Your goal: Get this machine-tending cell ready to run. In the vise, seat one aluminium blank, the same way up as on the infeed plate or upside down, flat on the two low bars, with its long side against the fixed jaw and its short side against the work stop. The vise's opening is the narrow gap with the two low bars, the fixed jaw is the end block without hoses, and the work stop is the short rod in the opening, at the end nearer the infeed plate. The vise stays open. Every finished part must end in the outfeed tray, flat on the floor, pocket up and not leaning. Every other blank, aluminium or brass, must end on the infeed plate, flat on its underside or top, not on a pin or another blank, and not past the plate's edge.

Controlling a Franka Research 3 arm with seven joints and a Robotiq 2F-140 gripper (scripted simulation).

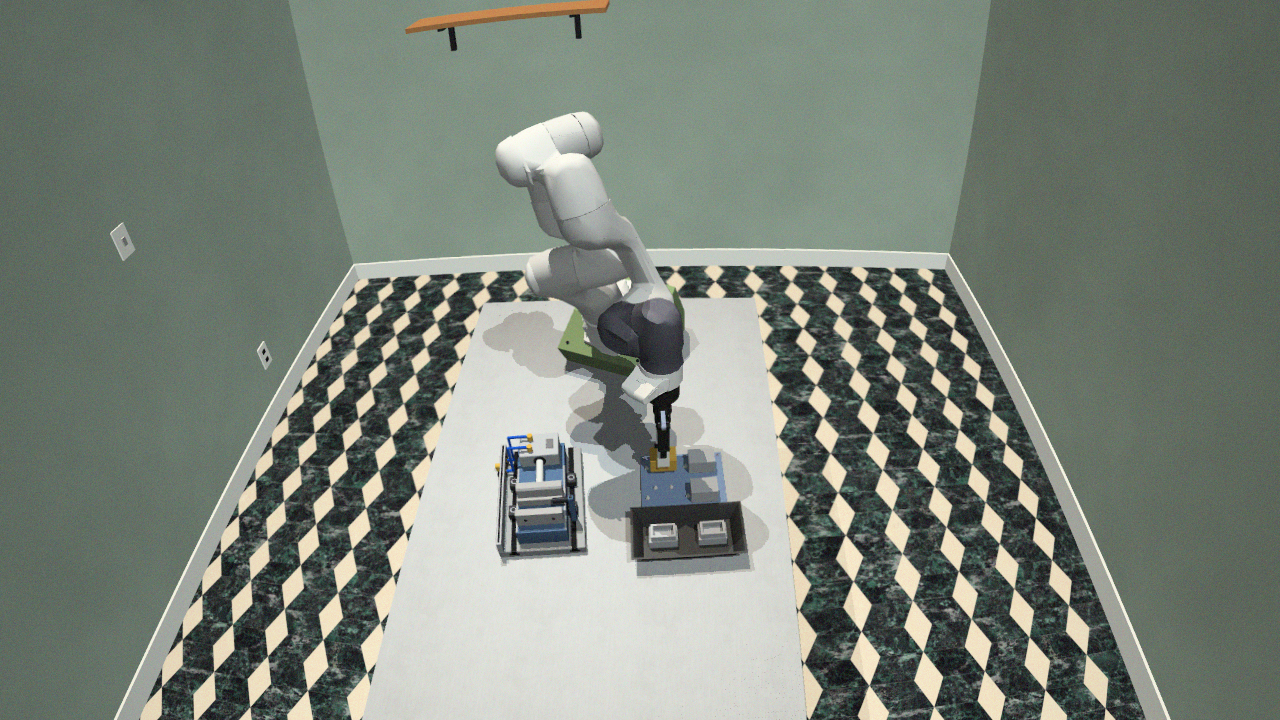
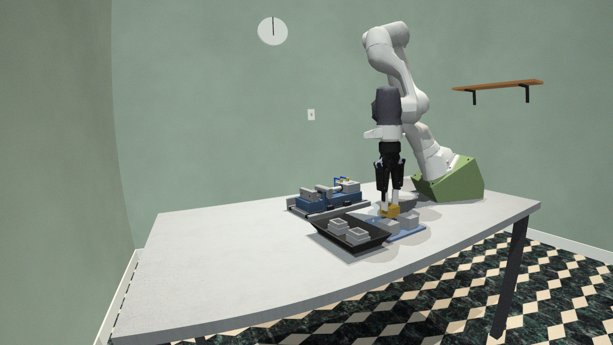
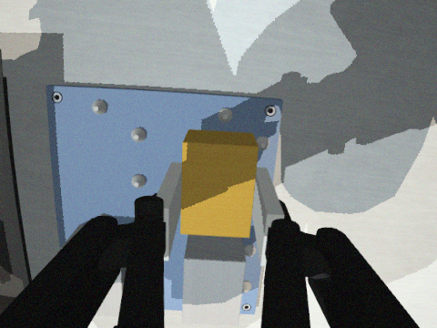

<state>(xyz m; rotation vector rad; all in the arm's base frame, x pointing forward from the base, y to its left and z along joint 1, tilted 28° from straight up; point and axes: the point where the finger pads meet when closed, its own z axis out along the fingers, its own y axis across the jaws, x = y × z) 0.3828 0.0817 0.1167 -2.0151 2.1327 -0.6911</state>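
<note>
The brass blank is 4 cm below my hand. Round my hand: aluminium blank (9 cm to the left, 5 cm below, 1 cm ahead); hose block (28 cm to the right, 4 cm behind); blue infeed plate (8 cm below, 5 cm ahead, 4 cm to the left).
</note>
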